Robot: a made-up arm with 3 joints. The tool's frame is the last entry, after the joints. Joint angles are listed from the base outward.
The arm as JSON. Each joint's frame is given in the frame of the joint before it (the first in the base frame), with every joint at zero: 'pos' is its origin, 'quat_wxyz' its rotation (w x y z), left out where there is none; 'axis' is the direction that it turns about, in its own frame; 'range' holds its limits. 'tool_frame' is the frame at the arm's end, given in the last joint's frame.
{
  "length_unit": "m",
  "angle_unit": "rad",
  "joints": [
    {
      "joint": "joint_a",
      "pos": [
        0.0,
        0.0,
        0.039
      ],
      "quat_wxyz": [
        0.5,
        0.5,
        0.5,
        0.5
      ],
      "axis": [
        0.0,
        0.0,
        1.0
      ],
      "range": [
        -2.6,
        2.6
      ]
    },
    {
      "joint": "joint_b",
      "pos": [
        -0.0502,
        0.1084,
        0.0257
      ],
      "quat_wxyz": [
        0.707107,
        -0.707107,
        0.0,
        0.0
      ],
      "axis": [
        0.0,
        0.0,
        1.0
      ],
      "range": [
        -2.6,
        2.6
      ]
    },
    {
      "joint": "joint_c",
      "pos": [
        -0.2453,
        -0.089,
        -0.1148
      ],
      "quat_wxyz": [
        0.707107,
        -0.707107,
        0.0,
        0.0
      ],
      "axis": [
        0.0,
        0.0,
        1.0
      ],
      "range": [
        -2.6,
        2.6
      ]
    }
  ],
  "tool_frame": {
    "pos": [
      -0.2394,
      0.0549,
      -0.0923
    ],
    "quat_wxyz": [
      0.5,
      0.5,
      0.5,
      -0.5
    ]
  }
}
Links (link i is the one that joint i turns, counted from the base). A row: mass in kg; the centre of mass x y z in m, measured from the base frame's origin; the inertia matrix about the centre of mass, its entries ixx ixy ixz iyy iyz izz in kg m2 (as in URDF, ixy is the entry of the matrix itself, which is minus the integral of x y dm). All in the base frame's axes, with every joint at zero. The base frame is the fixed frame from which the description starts. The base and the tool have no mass.
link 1: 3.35; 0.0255 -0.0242 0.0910; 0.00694 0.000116 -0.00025 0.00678 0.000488 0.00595
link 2: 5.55; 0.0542 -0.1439 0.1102; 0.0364 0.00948 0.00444 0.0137 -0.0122 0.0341
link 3: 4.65; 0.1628 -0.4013 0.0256; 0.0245 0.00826 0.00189 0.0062 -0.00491 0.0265
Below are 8 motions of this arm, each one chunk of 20 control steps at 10 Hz.
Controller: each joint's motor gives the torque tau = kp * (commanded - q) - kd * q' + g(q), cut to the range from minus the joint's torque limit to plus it. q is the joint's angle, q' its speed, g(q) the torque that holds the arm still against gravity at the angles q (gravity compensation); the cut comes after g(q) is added. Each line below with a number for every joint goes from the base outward.
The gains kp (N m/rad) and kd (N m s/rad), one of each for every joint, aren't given. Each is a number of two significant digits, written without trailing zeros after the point. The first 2 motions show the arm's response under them.
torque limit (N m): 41 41 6.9
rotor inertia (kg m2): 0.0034 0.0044 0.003
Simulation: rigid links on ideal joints. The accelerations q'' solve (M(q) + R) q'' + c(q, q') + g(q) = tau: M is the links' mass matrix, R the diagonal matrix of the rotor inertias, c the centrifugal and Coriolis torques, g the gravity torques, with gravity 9.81 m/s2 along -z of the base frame. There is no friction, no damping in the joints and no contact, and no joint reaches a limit. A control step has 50 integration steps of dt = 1/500 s. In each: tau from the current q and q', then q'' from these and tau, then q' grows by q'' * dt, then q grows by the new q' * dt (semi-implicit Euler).
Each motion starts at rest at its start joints. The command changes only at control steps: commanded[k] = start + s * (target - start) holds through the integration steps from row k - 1 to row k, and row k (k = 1, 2, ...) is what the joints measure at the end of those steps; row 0 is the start. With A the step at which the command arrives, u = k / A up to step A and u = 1 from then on. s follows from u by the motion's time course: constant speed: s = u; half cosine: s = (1 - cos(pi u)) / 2; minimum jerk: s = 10 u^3 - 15 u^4 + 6 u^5; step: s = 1 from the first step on.
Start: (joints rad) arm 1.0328 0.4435 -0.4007
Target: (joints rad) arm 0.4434 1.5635 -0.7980
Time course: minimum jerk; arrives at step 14
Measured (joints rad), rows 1 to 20:
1: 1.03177 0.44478 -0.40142
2: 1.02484 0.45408 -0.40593
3: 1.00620 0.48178 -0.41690
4: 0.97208 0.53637 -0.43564
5: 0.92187 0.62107 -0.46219
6: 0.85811 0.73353 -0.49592
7: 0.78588 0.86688 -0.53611
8: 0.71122 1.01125 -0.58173
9: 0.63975 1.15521 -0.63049
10: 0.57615 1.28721 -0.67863
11: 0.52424 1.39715 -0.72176
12: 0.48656 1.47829 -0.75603
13: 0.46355 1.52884 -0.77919
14: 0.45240 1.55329 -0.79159
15: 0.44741 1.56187 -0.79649
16: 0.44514 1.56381 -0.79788
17: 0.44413 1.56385 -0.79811
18: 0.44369 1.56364 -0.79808
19: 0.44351 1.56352 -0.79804
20: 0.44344 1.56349 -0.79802
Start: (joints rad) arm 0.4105 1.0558 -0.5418
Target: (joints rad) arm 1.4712 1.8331 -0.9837
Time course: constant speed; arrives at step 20
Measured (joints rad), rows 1 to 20:
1: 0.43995 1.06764 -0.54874
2: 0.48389 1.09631 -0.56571
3: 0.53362 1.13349 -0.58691
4: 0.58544 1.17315 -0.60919
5: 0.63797 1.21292 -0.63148
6: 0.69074 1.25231 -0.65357
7: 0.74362 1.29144 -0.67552
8: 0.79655 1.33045 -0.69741
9: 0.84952 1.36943 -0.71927
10: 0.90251 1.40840 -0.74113
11: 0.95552 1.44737 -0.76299
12: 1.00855 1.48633 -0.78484
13: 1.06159 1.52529 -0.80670
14: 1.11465 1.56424 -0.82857
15: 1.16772 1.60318 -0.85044
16: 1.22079 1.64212 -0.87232
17: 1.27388 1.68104 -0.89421
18: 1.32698 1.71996 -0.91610
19: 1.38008 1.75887 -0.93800
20: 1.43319 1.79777 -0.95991
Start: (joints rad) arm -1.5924 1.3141 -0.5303
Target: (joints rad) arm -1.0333 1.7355 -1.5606
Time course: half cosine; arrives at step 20
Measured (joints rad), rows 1 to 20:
1: -1.59047 1.31485 -0.53303
2: -1.58383 1.31826 -0.54311
3: -1.57135 1.32598 -0.56315
4: -1.55284 1.33855 -0.59403
5: -1.52854 1.35584 -0.63557
6: -1.49898 1.37741 -0.68700
7: -1.46485 1.40268 -0.74714
8: -1.42699 1.43103 -0.81453
9: -1.38630 1.46175 -0.88754
10: -1.34379 1.49408 -0.96439
11: -1.30050 1.52718 -1.04320
12: -1.25749 1.56021 -1.12205
13: -1.21584 1.59232 -1.19904
14: -1.17656 1.62269 -1.27228
15: -1.14065 1.65056 -1.33998
16: -1.10899 1.67525 -1.40047
17: -1.08237 1.69618 -1.45226
18: -1.06145 1.71285 -1.49406
19: -1.04673 1.72489 -1.52482
20: -1.03859 1.73202 -1.54377

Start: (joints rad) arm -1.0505 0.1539 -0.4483
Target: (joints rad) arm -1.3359 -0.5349 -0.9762
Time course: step
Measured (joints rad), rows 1 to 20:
1: -1.19214 -0.06708 -0.83556
2: -1.27988 -0.34280 -0.88238
3: -1.32801 -0.48072 -0.89521
4: -1.33993 -0.52717 -0.92014
5: -1.33848 -0.53674 -0.94467
6: -1.33607 -0.53650 -0.96093
7: -1.33525 -0.53532 -0.96943
8: -1.33534 -0.53480 -0.97325
9: -1.33560 -0.53472 -0.97485
10: -1.33578 -0.53478 -0.97554
11: -1.33586 -0.53484 -0.97586
12: -1.33589 -0.53487 -0.97603
13: -1.33589 -0.53489 -0.97611
14: -1.33590 -0.53490 -0.97616
15: -1.33590 -0.53490 -0.97618
16: -1.33590 -0.53490 -0.97619
17: -1.33590 -0.53490 -0.97620
18: -1.33590 -0.53490 -0.97620
19: -1.33590 -0.53490 -0.97620
20: -1.33590 -0.53490 -0.97620

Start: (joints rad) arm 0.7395 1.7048 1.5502
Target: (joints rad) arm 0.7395 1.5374 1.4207
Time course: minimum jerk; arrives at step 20
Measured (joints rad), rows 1 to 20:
1: 0.73950 1.70472 1.55014
2: 0.73948 1.70417 1.54973
3: 0.73945 1.70250 1.54849
4: 0.73943 1.69912 1.54595
5: 0.73941 1.69363 1.54181
6: 0.73941 1.68586 1.53592
7: 0.73942 1.67586 1.52831
8: 0.73944 1.66386 1.51914
9: 0.73947 1.65024 1.50870
10: 0.73950 1.63549 1.49737
11: 0.73954 1.62018 1.48557
12: 0.73957 1.60490 1.47378
13: 0.73961 1.59025 1.46245
14: 0.73965 1.57679 1.45202
15: 0.73968 1.56501 1.44285
16: 0.73970 1.55528 1.43525
17: 0.73970 1.54781 1.42937
18: 0.73970 1.54264 1.42525
19: 0.73968 1.53955 1.42274
20: 0.73964 1.53809 1.42148

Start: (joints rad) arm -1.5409 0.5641 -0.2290
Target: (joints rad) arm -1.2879 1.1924 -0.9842
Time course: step
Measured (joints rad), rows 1 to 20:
1: -1.42353 0.76586 -0.43653
2: -1.32536 1.02083 -0.74153
3: -1.29421 1.15775 -0.88525
4: -1.28682 1.19797 -0.94648
5: -1.28644 1.20129 -0.96927
6: -1.28718 1.19733 -0.97747
7: -1.28767 1.19433 -0.98079
8: -1.28785 1.19298 -0.98240
9: -1.28790 1.19253 -0.98326
10: -1.28791 1.19242 -0.98373
11: -1.28790 1.19241 -0.98397
12: -1.28790 1.19241 -0.98409
13: -1.28790 1.19240 -0.98415
14: -1.28790 1.19240 -0.98418
15: -1.28790 1.19240 -0.98419
16: -1.28790 1.19240 -0.98419
17: -1.28790 1.19240 -0.98420
18: -1.28790 1.19240 -0.98420
19: -1.28790 1.19240 -0.98420
20: -1.28790 1.19240 -0.98420

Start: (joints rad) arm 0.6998 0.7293 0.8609
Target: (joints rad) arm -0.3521 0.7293 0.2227
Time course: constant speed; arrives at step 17
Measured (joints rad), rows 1 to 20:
1: 0.66552 0.72727 0.83999
2: 0.61394 0.72688 0.81330
3: 0.55577 0.72747 0.78249
4: 0.49525 0.72808 0.74878
5: 0.43390 0.72841 0.71328
6: 0.37225 0.72854 0.67679
7: 0.31048 0.72856 0.63978
8: 0.24865 0.72855 0.60253
9: 0.18680 0.72853 0.56515
10: 0.12493 0.72852 0.52772
11: 0.06306 0.72850 0.49025
12: 0.00119 0.72849 0.45277
13: -0.06068 0.72848 0.41527
14: -0.12256 0.72847 0.37777
15: -0.18443 0.72847 0.34027
16: -0.24631 0.72846 0.30276
17: -0.30818 0.72845 0.26525
18: -0.33596 0.72935 0.24941
19: -0.34613 0.72980 0.23810
20: -0.34979 0.72973 0.23098

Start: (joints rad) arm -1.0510 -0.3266 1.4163
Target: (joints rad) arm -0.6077 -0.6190 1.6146
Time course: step
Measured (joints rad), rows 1 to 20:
1: -0.85108 -0.44697 1.58931
2: -0.67731 -0.54543 1.56975
3: -0.61659 -0.59319 1.57155
4: -0.60584 -0.61069 1.58668
5: -0.60644 -0.61618 1.59961
6: -0.60749 -0.61786 1.60724
7: -0.60780 -0.61845 1.61110
8: -0.60780 -0.61872 1.61294
9: -0.60776 -0.61885 1.61380
10: -0.60773 -0.61893 1.61421
11: -0.60771 -0.61896 1.61441
12: -0.60770 -0.61898 1.61451
13: -0.60770 -0.61899 1.61456
14: -0.60770 -0.61900 1.61458
15: -0.60770 -0.61900 1.61459
16: -0.60770 -0.61900 1.61459
17: -0.60770 -0.61900 1.61460
18: -0.60770 -0.61900 1.61460
19: -0.60770 -0.61900 1.61460
20: -0.60770 -0.61900 1.61460

